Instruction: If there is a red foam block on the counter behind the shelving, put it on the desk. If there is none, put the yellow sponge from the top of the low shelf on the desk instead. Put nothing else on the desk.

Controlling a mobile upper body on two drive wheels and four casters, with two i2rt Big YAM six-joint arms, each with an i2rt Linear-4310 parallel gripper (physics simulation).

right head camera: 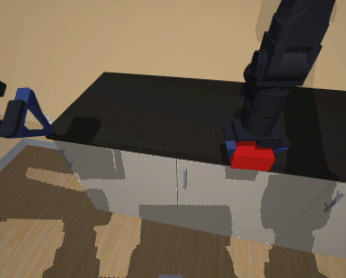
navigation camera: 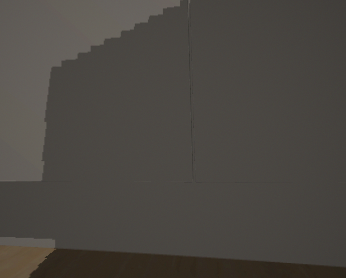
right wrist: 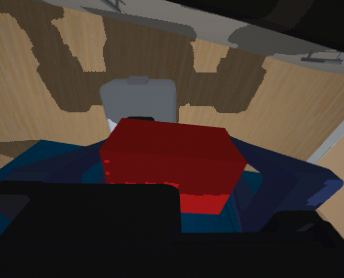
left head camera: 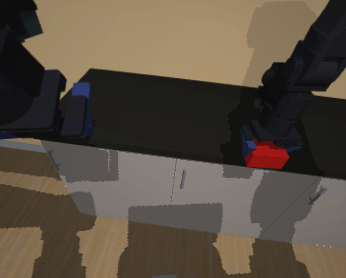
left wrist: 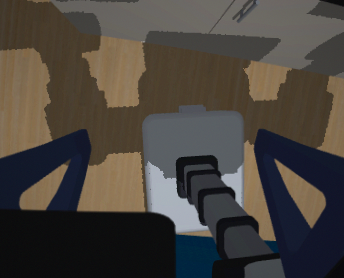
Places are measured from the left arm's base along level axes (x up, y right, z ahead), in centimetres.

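Pixels of known places: left gripper, fingertip midpoint: (right head camera: 24, 132) (left head camera: 60, 131) (left wrist: 172, 138); right gripper, fingertip midpoint: (right wrist: 172, 139).
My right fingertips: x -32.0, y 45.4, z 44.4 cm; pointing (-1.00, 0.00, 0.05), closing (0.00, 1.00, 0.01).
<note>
Behind a point stands the place of what it marks.
A red foam block (left head camera: 267, 158) {z 40.2, x -28.4, y 44.3 cm} (right head camera: 252, 160) {z 40.2, x -28.6, y 44.8 cm} (right wrist: 172, 160) {z 45.8, x -27.5, y 45.4 cm} is between the fingers of my right gripper (left head camera: 270, 148) (right head camera: 256, 149) (right wrist: 172, 139) {z 44.4, x -32.0, y 45.4 cm}, which is shut on it. In both head views the block shows over the front edge of a dark-topped counter (left head camera: 160, 110) {z 88.9, x -50.0, y 20.4 cm} (right head camera: 160, 110) {z 89.1, x -50.0, y 18.5 cm}; whether it touches the counter is unclear. My left gripper (left wrist: 172, 138) {z 33.6, x -13.7, y 2.9 cm} is open with its fingers wide apart and no object between them. In the left head view part of it shows at the counter's left end. The desk, the low shelf and the yellow sponge do not show in these views.
Pale cabinet doors (left head camera: 145, 185) {z 67.1, x -80.6, y 12.9 cm} (right head camera: 145, 185) {z 67.6, x -82.3, y 9.8 cm} (navigation camera: 260, 100) {z 62.6, x -113.5, y 36.5 cm} with metal handles form the counter's front, close before the navigation camera. A tan wall or floor area lies beyond the counter. The robot's grey base (left wrist: 195, 135) {z 21.0, x -115.0, y 22.6 cm} (right wrist: 142, 97) {z 24.4, x -115.0, y 25.8 cm} stands on the wooden floor (left wrist: 120, 75) {z 55.5, x -141.0, y -15.4 cm} (right wrist: 85, 45) {z 54.6, x -141.0, y -17.1 cm}.
</note>
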